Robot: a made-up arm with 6 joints.
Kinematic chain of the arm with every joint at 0, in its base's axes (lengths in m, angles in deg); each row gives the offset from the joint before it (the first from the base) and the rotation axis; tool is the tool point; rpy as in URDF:
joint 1: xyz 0 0 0.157 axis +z
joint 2: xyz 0 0 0 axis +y
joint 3: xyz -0.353 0 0.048 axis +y
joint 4: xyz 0.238 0 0.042 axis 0.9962 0 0.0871
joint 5: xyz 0 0 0 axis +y
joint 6: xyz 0.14 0 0.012 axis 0.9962 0 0.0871
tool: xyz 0 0 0 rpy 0 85 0
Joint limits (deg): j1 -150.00..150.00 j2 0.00..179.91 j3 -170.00..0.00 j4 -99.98..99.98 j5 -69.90..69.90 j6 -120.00..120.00
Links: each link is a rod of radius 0.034 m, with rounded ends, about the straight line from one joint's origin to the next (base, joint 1, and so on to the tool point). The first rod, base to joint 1, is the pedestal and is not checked.
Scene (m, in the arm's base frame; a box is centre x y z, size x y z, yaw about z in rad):
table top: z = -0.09
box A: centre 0.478 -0.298 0 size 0.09 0.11 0.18 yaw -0.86
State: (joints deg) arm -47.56 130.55 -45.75 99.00 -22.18 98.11
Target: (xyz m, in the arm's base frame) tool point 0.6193 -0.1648 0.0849
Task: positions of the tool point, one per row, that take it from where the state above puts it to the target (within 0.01 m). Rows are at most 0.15 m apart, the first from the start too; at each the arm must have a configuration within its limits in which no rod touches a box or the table.
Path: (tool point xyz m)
1: 0.3142 -0.2609 0.0081
2: 0.4254 -0.1898 -0.0115
3: 0.5127 -0.0804 -0.0272
4: 0.5735 -0.1211 0.0221
5: 0.6193 -0.1649 0.0849

